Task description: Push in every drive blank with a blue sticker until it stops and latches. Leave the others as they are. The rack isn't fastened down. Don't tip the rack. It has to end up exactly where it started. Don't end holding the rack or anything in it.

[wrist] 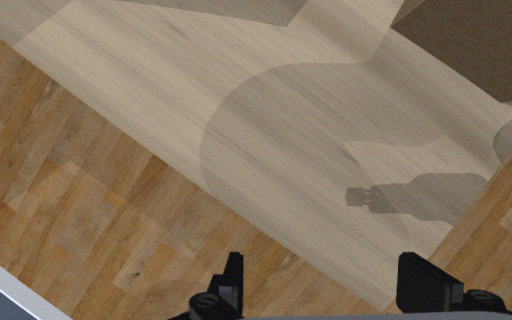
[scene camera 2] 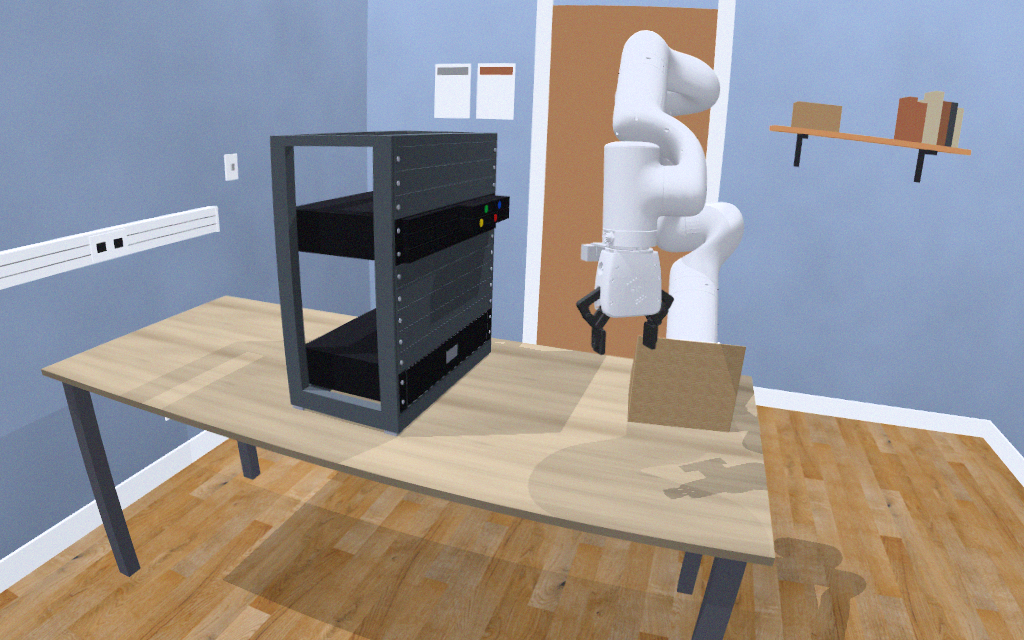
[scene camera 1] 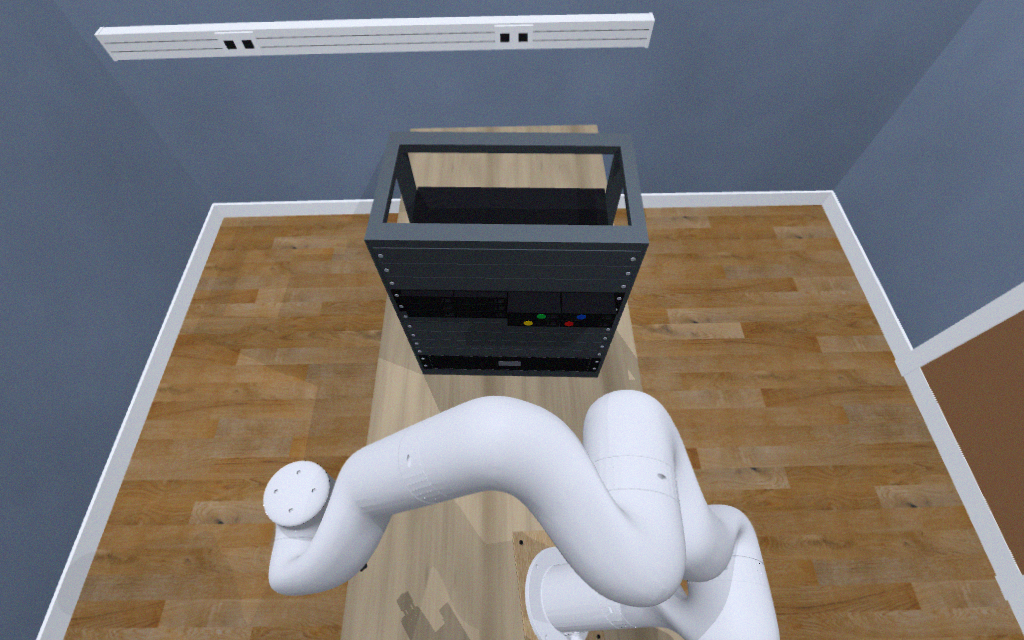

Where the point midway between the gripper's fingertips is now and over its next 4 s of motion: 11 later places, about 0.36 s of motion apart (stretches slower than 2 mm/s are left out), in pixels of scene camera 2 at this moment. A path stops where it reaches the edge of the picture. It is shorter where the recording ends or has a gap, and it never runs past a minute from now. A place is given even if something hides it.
My gripper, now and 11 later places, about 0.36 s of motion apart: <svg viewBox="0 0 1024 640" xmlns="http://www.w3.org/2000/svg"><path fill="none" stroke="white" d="M624 349L636 353L647 354L646 349L634 338L618 328L598 315L579 299L565 282L559 265L559 249L563 234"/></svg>
